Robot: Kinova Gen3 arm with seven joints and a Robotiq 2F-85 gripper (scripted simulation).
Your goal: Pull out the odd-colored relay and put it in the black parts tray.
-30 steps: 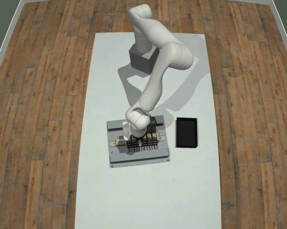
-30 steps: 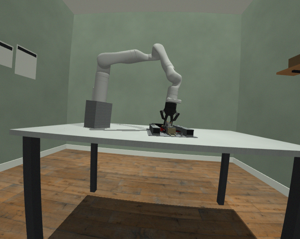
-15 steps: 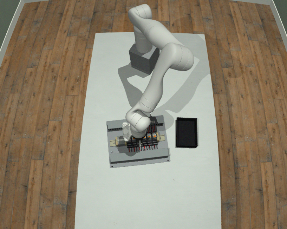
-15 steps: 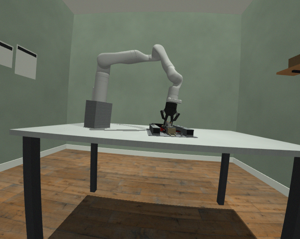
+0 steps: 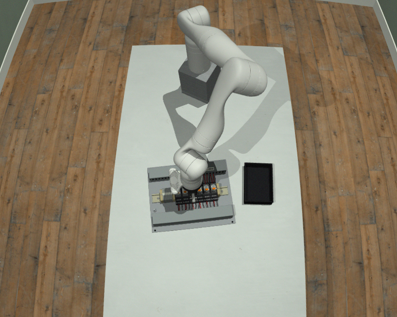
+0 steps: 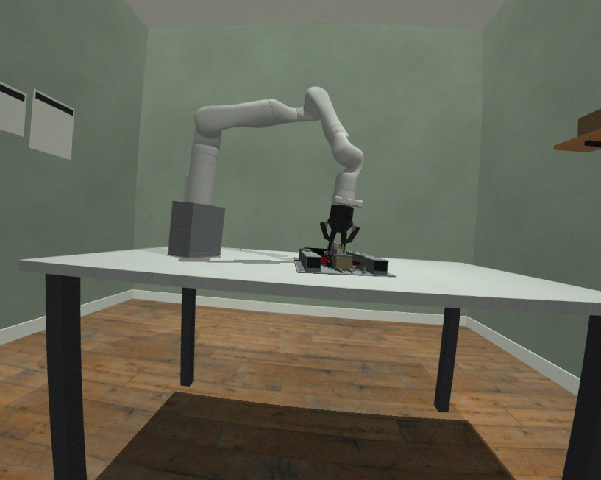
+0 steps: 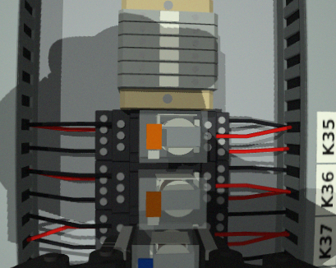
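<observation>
Right now the blue-button relay is 10 mm below my hand. Also, from my hand: black parts tray (50 mm behind, 260 mm to the left, 40 mm below); grey relay panel (10 mm to the right, 30 mm below).
</observation>
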